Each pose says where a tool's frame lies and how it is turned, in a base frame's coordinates. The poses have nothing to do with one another.
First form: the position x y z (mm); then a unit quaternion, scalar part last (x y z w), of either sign.
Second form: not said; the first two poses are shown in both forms.
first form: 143, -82, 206, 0.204, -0.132, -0.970, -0.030
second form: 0.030, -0.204, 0.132, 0.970, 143, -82, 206
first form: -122, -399, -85, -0.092, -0.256, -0.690, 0.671
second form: 0.671, -0.092, -0.256, -0.690, -122, -399, -85
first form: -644, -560, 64, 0.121, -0.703, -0.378, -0.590
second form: 0.590, -0.121, 0.703, 0.378, -644, -560, 64
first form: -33, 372, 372, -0.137, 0.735, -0.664, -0.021
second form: 0.021, 0.137, -0.735, 0.664, -33, 372, 372
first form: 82, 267, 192, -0.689, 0.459, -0.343, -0.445
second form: 0.445, 0.689, -0.459, 0.343, 82, 267, 192
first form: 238, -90, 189, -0.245, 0.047, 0.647, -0.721
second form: 0.721, 0.245, -0.047, -0.647, 238, -90, 189
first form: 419, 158, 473, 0.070, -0.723, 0.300, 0.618
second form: 0.618, 0.070, -0.723, 0.300, 419, 158, 473
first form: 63, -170, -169, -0.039, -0.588, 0.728, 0.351
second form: 0.351, -0.039, -0.588, 0.728, 63, -170, -169
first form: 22, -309, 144, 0.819, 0.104, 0.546, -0.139
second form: 0.139, -0.819, -0.104, -0.546, 22, -309, 144
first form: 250, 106, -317, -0.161, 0.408, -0.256, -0.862
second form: 0.862, 0.161, -0.408, 0.256, 250, 106, -317
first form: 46, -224, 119, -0.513, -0.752, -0.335, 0.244
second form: 0.244, -0.513, -0.752, -0.335, 46, -224, 119
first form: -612, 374, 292, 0.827, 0.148, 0.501, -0.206
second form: 0.206, -0.827, -0.148, -0.501, -612, 374, 292
